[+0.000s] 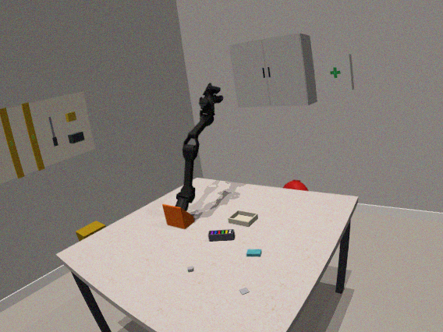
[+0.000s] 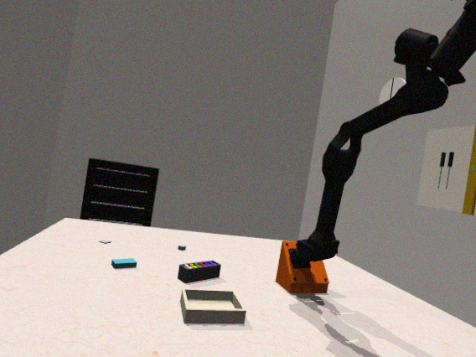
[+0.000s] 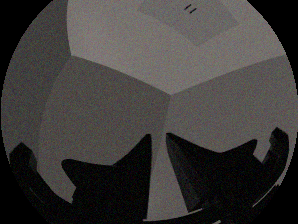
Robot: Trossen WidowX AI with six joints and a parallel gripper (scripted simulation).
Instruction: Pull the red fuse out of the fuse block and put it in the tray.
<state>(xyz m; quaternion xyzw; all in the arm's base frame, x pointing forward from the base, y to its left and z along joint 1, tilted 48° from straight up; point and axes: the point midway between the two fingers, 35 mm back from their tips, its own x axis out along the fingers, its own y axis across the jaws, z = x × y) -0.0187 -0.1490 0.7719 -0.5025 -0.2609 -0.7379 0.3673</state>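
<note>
Right now my gripper tip is 720 mm above the red fuse, 560 mm to the left of it and 280 mm short of it. Round my gripper tip: beige tray: 740 mm below, 360 mm to the right, 310 mm ahead.
</note>
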